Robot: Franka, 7 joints.
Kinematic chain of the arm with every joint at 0, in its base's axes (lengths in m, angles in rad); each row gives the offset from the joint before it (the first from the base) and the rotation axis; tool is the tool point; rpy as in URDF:
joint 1: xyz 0 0 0.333 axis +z
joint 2: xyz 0 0 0 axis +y
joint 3: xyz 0 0 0.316 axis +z
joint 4: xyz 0.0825 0 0 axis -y
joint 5: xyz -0.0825 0 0.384 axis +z
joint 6: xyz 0 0 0 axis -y
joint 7: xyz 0.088 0 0 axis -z
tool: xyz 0 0 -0.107 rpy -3.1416 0 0
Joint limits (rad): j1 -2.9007..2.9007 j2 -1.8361..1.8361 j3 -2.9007..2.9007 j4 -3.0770..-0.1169 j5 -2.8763..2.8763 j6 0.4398..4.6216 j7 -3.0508..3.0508
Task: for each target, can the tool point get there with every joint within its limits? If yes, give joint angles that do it. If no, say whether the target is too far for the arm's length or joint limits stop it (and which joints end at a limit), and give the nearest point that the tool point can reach.
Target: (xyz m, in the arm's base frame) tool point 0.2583 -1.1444 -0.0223
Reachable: no: too far | nearest point 0.1808 -0.8009 0.0843 | short by 0.368 m
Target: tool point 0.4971 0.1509 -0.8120
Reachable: no: too far | nearest point 0.3899 0.1184 -0.3461 | short by 0.479 m
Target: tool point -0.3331 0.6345 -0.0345
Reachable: yes | joints 1.5540 1.5575 0.7154 -1.0796 -2.3278 2.5824 -1.9313
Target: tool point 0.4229 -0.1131 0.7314
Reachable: yes | joints 1.6251 0.5187 -2.4380 -2.0432 2.1780 0.9804 -2.5641
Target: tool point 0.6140 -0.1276 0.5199
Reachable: yes | joints 1.8372 -0.3813 -1.9255 -2.0158 -0.1096 3.3054 -1.5388
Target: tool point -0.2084 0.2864 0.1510
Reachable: yes | joints 0.7443 1.0006 1.3269 -2.8182 0.8012 3.4780 -2.3695
